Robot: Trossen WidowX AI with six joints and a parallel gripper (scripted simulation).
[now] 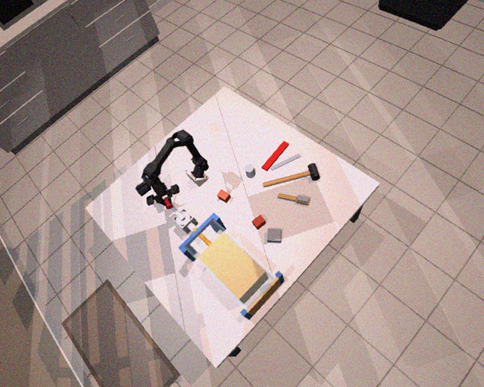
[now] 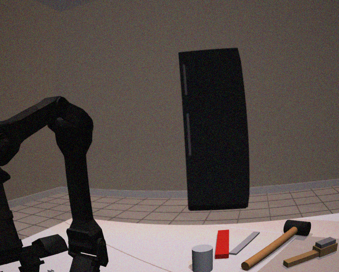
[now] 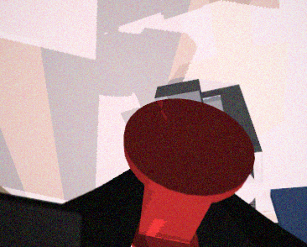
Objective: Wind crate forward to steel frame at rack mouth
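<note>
The winch handle lies 30 mm ahead of my gripper tip, 10 mm to the left of it and 30 mm below it. From my gripper tip the other things lie so: clear-panelled cubby (490 mm ahead, 80 mm to the left, 20 mm below); grey hand winch (70 mm ahead, 10 mm to the left, 100 mm below); red knob (10 mm behind).
</note>
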